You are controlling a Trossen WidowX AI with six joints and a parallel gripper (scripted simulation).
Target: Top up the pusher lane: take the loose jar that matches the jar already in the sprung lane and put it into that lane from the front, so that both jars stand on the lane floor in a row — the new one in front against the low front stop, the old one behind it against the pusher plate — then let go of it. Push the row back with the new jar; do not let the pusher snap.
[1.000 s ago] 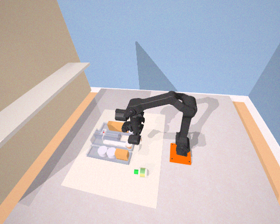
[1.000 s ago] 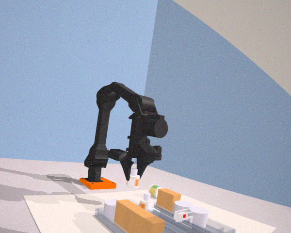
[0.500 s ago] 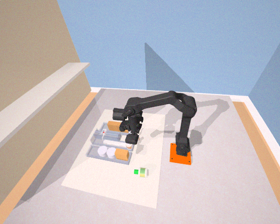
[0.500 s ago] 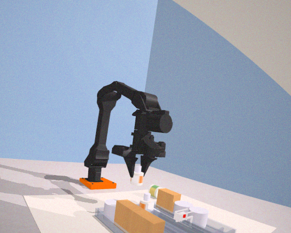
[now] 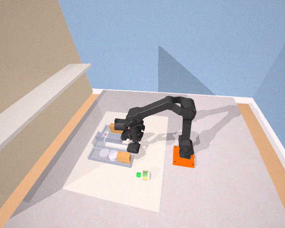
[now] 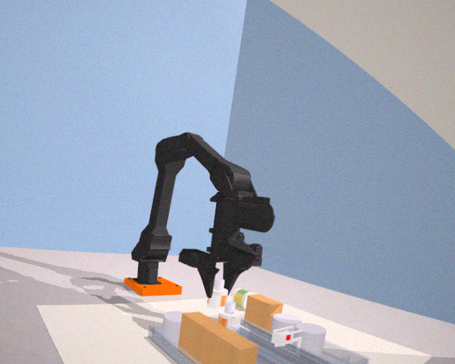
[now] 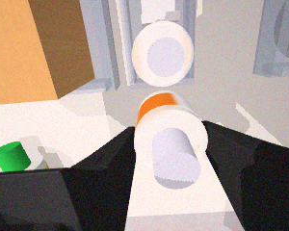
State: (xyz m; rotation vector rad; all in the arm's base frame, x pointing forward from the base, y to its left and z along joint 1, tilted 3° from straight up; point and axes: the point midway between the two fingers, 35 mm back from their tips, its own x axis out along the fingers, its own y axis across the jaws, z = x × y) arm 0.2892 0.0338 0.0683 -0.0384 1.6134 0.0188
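My gripper tip is 20 cm short of the grey rack, 5 cm above it and 2 cm to the left of it.
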